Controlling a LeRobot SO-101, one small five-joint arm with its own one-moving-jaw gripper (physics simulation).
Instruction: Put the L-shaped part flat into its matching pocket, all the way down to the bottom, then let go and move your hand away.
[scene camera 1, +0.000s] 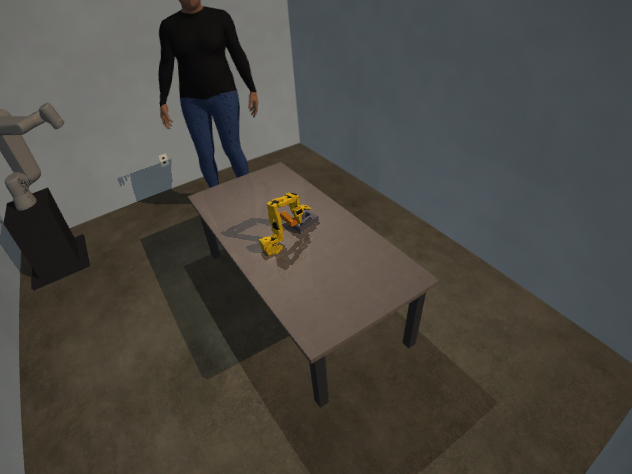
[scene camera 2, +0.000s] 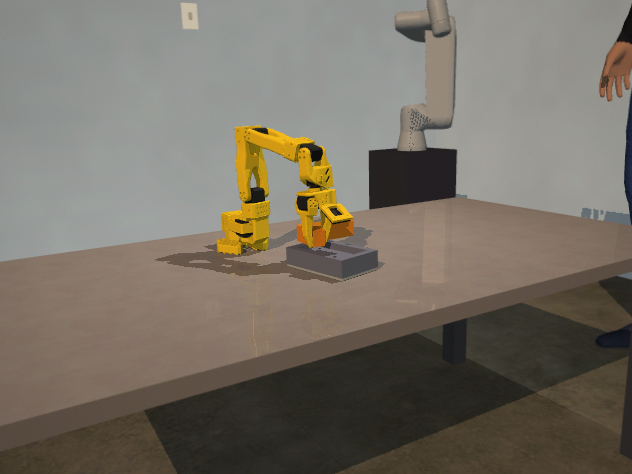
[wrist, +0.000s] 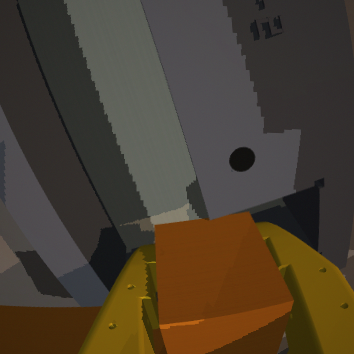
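The orange L-shaped part (scene camera 1: 288, 218) (scene camera 2: 341, 229) (wrist: 207, 280) is held between the two jaws of my gripper (scene camera 2: 317, 238) (wrist: 206, 242). The jaws press on the sides of one of its legs. The part sits above the grey pocket block (scene camera 1: 303, 228) (scene camera 2: 315, 261), at the side nearer the arm, and is not down in a pocket. In the wrist view, the long pocket with a pale floor (wrist: 135, 120) runs up and away from the held leg, and more orange shows at lower left. The part's underside and its exact gap to the block are hidden.
The block stands on the brown table (scene camera 1: 347, 275) (scene camera 2: 204, 326). Its top has a dark round hole (wrist: 242, 159) and small raised marks. The yellow arm's base (scene camera 1: 271, 245) (scene camera 2: 245, 232) stands near one long table edge. A person and a grey arm on a black stand are beyond the table.
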